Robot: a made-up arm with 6 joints.
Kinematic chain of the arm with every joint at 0, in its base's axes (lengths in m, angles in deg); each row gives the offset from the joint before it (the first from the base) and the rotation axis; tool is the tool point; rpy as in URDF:
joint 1: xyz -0.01 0 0.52 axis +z
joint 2: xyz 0.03 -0.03 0 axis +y
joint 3: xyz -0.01 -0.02 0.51 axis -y
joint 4: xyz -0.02 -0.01 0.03 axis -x
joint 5: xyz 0.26 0 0 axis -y
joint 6: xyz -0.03 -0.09 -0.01 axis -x
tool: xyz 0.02 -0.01 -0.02 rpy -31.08 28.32 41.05
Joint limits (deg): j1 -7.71..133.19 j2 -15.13..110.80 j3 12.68..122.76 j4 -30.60..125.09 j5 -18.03..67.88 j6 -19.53..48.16
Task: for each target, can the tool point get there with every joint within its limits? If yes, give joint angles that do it. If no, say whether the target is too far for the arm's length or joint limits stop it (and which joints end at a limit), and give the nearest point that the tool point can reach.
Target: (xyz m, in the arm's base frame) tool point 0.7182 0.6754 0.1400
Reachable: no: too far | nearest point 0.5650 0.5333 0.2306 | short by 0.228 m
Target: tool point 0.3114 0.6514 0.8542
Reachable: yes | joints 73.28 73.45 89.00 71.82 21.78 10.41
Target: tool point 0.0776 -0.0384 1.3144
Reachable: yes | joints 49.93 -0.32 60.06 87.36 44.02 10.23
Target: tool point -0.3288 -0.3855 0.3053
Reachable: no: joint limits stop it (at a limit: joint 2, joint 3, joint 5) | nearest point -0.2525 -0.2932 1.0555 | short by 0.760 m
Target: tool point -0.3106 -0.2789 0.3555
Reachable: no: joint limits stop it (at a limit: joint 2, joint 3, joint 5) | nearest point -0.2883 -0.2582 1.0554 | short by 0.701 m
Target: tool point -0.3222 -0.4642 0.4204
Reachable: no: joint limits stop it (at a limit: joint 2, joint 3, joint 5, joint 6) | nearest point -0.2227 -0.3162 1.0556 | short by 0.660 m
